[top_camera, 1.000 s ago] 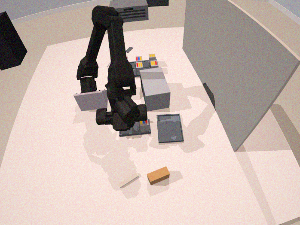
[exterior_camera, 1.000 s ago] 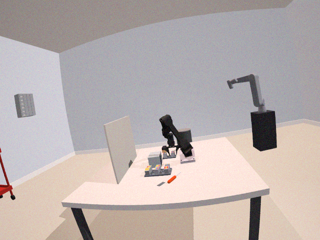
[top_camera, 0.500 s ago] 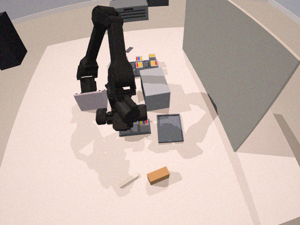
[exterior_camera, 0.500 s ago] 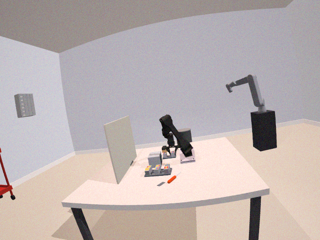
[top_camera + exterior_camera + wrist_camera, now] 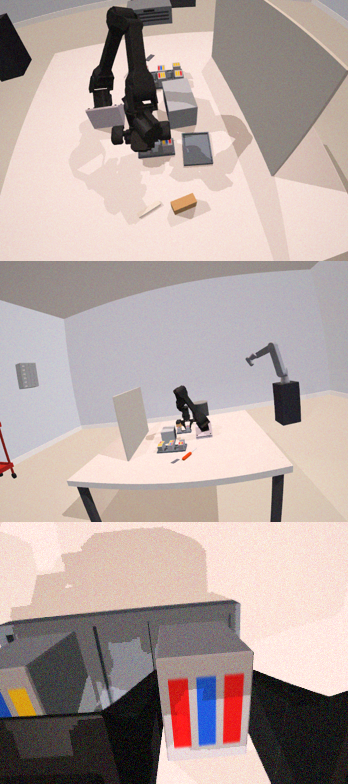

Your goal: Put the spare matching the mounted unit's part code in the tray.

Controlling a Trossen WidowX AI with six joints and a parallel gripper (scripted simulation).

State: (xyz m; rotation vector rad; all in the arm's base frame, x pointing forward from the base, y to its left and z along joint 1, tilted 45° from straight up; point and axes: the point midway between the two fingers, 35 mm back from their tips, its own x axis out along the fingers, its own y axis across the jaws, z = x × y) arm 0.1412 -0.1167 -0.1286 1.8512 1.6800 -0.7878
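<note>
Now: the grey rack 4 cm ahead of my gripper tip, 1 cm to the right of it and 1 cm below it. From my gripper tip the other things lie so: dark tray: 18 cm ahead, 3 cm to the right, 1 cm below; mounted unit: 16 cm to the left, 15 cm ahead, 3 cm above; thin stick: 22 cm to the right, 1 cm below, 1 cm behind.
</note>
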